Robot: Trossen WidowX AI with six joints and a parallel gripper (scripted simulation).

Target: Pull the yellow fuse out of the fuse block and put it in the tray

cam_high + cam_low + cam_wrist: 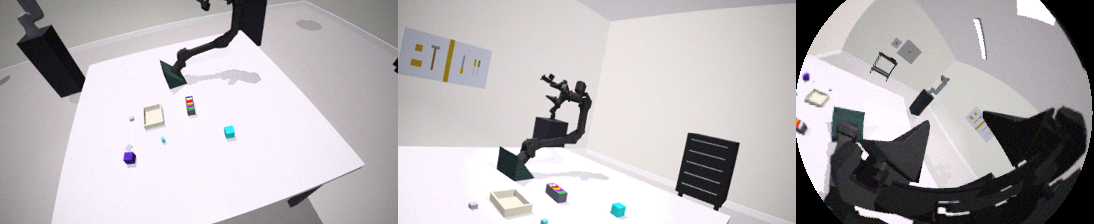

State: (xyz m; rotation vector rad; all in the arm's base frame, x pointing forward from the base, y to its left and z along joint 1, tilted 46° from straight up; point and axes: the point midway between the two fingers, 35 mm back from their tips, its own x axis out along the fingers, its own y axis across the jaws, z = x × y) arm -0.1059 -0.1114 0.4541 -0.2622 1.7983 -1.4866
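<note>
The yellow fuse is 46 cm ahead of my gripper tip, 20 cm to the right of it and 41 cm below it. The rest, counted from my gripper tip: cyan cube: 69 cm ahead, 7 cm to the right, 42 cm below; then small grey block: 43 cm ahead, 52 cm to the right, 43 cm below; then cream tray: 46 cm ahead, 40 cm to the right, 43 cm below.
</note>
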